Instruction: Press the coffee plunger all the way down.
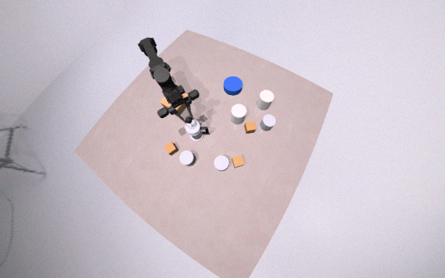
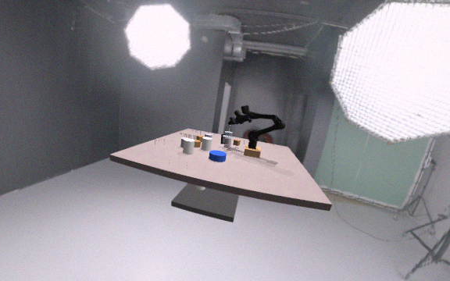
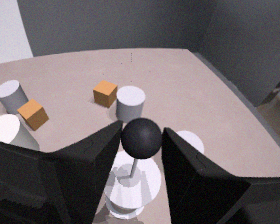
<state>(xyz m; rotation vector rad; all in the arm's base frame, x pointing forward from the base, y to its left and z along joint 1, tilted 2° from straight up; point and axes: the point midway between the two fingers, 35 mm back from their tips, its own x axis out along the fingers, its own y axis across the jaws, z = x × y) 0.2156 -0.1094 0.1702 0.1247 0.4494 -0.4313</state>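
The coffee press lies 11 cm below my gripper tip and 1 cm to the left of it. Also, from my gripper tip: blue disc (40 cm to the left, 20 cm below).
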